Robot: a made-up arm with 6 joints.
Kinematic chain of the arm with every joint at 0, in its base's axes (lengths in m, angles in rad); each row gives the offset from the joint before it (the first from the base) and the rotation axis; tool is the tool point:
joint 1: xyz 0 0 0.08 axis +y
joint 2: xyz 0 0.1 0.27 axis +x
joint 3: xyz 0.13 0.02 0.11 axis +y
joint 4: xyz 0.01 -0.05 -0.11 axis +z
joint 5: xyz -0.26 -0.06 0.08 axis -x
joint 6: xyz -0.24 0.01 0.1 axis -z
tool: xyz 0.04 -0.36 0
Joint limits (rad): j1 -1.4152..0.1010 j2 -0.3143..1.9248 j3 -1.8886..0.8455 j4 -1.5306..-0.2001 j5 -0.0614..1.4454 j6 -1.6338..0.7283
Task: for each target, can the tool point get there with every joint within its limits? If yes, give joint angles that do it. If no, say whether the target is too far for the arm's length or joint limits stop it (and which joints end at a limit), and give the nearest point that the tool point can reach.
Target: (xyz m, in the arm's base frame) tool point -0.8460 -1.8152 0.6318
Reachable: no: too far | nearest point -0.4800 -0.6674 0.3931 | short by 1.228 m
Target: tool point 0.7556 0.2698 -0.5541
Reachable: no: joint limits stop it (at a limit: joint 3, joint 4, joint 5, joint 6) | nearest point 0.3829 0.2079 -0.2414 | short by 0.490 m
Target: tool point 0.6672 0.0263 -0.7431
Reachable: no: joint limits stop it (at a limit: joint 3, joint 4, joint 5, joint 6) | nearest point 0.3184 0.0553 -0.3128 | short by 0.555 m
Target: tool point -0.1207 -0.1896 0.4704
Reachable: yes | joints -0.4250 1.3026 0.5864 -1.0383 0.5674 -1.0466
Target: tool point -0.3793 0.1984 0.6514
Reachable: yes | joints -0.0551 0.8648 -0.2762 -1.3354 0.2508 -0.0642
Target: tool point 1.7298 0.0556 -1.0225
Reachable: no: too far | nearest point 0.4272 0.0842 -0.1923 | short by 1.545 m
